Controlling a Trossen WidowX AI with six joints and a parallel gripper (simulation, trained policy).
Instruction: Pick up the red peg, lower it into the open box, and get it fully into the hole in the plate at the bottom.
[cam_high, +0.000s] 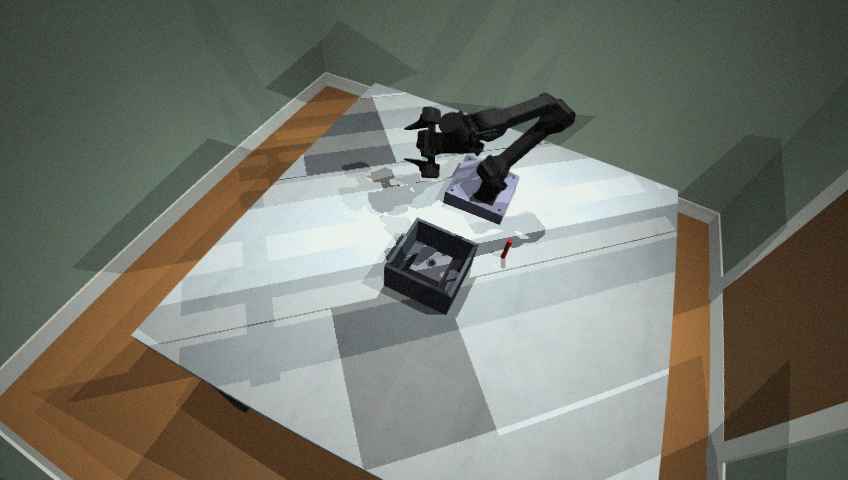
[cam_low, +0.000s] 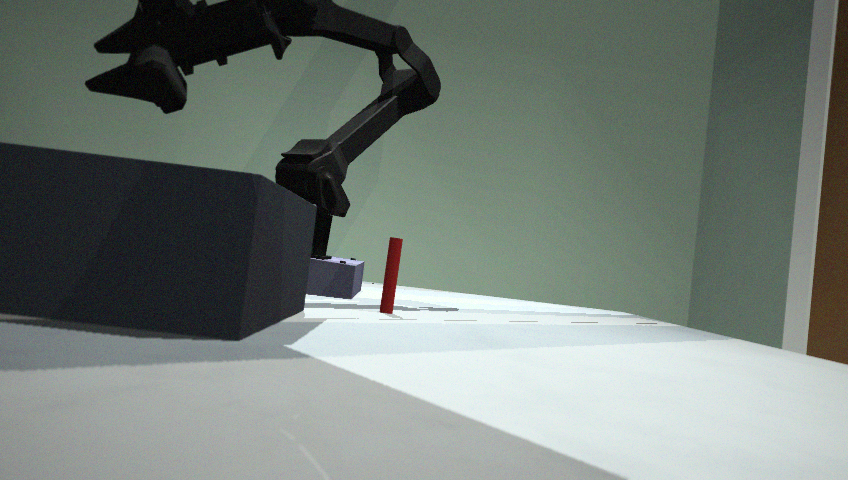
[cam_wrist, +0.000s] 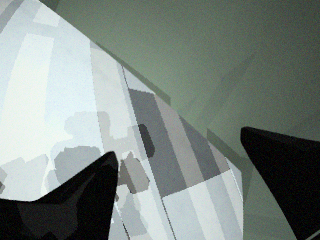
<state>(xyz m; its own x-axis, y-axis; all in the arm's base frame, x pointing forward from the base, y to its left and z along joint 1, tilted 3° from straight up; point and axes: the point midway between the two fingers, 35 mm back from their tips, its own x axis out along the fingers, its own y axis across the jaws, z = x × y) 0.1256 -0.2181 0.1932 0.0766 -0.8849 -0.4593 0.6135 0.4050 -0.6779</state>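
Now: gripper tip 30 mm short of the red peg, 370 mm to the right of it and 190 mm above it. Also, from my gripper tip: grey plate: 200 mm ahead, 210 mm to the left, 190 mm below; dark box: 200 mm ahead, 210 mm to the left, 210 mm below.
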